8 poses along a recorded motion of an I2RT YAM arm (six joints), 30 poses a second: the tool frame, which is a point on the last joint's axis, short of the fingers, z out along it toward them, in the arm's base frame.
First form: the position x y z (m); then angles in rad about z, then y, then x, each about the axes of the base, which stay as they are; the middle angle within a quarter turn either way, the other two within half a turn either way.
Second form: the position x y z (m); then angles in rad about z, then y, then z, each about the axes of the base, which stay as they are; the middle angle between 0 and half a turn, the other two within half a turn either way. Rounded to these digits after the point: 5 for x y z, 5 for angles.
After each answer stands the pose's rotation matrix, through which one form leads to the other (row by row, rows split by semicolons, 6 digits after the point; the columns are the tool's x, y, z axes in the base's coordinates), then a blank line. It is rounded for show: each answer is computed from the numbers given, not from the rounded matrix.
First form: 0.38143 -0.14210 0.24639 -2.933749 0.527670 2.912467
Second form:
0.38143 -0.14210 0.24639 -0.22592 2.57067 -0.37161
-0.845388 0.178283 0.503522; 0.089056 0.976505 -0.196233; -0.526676 -0.121051 -0.841403

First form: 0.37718 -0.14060 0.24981 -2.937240 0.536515 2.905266
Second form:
0.37718 -0.14060 0.24981 -0.23595 2.56003 -0.37506
-0.841611 0.174420 0.511144; 0.080107 0.976262 -0.201236; -0.534110 -0.128416 -0.835605

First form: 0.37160 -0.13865 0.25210 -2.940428 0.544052 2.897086
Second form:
0.37160 -0.13865 0.25210 -0.24800 2.55021 -0.38064
-0.838364 0.170962 0.517607; 0.071093 0.975728 -0.207126; -0.540454 -0.136849 -0.830170

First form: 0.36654 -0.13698 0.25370 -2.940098 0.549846 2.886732
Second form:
0.36654 -0.13698 0.25370 -0.26100 2.54111 -0.39025
-0.835356 0.170635 0.522556; 0.064593 0.974487 -0.214951; -0.545902 -0.145807 -0.825065

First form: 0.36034 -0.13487 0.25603 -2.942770 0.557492 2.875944
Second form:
0.36034 -0.13487 0.25603 -0.27618 2.53015 -0.39856
-0.831867 0.167608 0.529060; 0.054426 0.973347 -0.222783; -0.552299 -0.156531 -0.818818

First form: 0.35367 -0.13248 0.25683 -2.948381 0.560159 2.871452
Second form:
0.35367 -0.13248 0.25683 -0.28723 2.52603 -0.40230
-0.831407 0.162667 0.531321; 0.045895 0.973027 -0.226082; -0.553765 -0.163581 -0.816447

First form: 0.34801 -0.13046 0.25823 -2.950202 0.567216 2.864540
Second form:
0.34801 -0.13046 0.25823 -0.29539 2.51706 -0.40556
-0.828000 0.160435 0.537286; 0.038694 0.972258 -0.230688; -0.559391 -0.170220 -0.811238

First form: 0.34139 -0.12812 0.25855 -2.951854 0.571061 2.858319
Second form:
0.34139 -0.12812 0.25855 -0.30427 2.51120 -0.41035
-0.826229 0.158676 0.540525; 0.032720 0.971408 -0.235151; -0.562383 -0.176603 -0.807797

